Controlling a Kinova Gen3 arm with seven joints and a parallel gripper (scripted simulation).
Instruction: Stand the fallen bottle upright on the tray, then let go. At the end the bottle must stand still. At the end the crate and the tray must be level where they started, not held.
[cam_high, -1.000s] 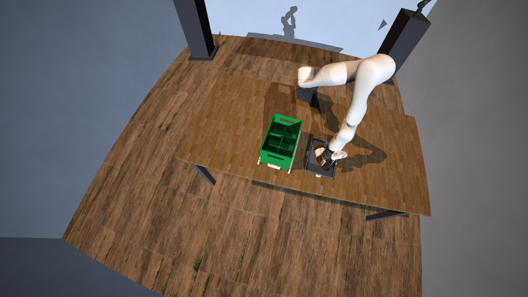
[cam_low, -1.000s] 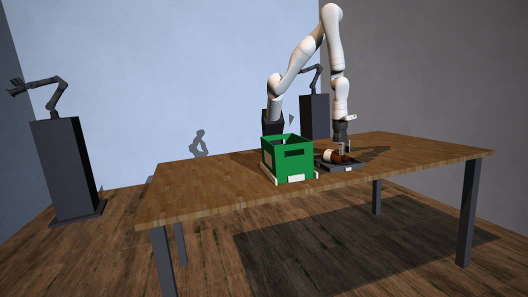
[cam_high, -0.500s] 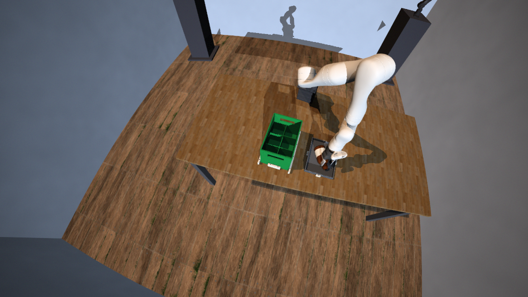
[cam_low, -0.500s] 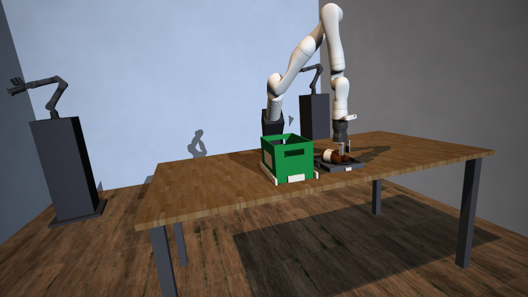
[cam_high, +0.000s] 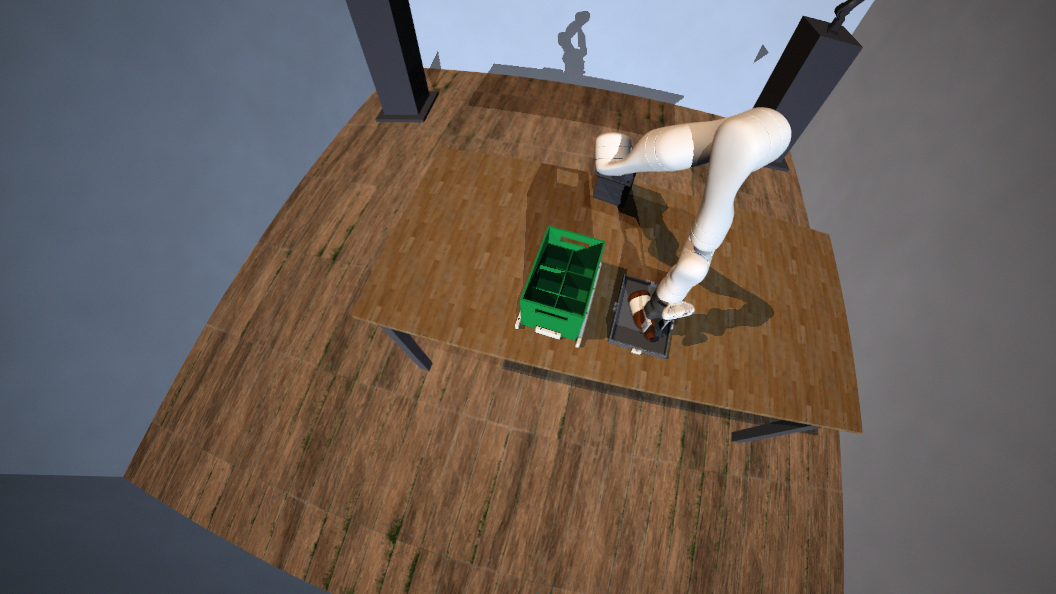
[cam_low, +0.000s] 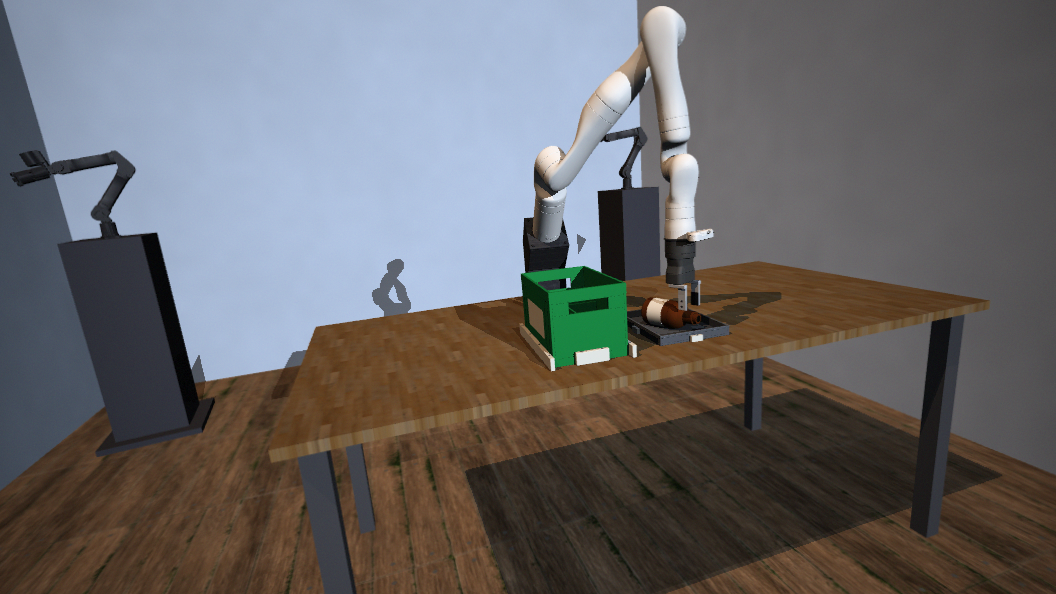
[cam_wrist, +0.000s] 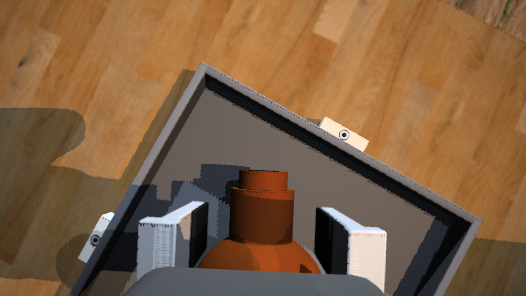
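Now: the brown bottle 5 cm behind my hand, 1 cm to the right of it and 4 cm below it. Round my hand: green crate 11 cm behind, 29 cm to the right; then tray 7 cm behind, 1 cm to the right, 7 cm below.
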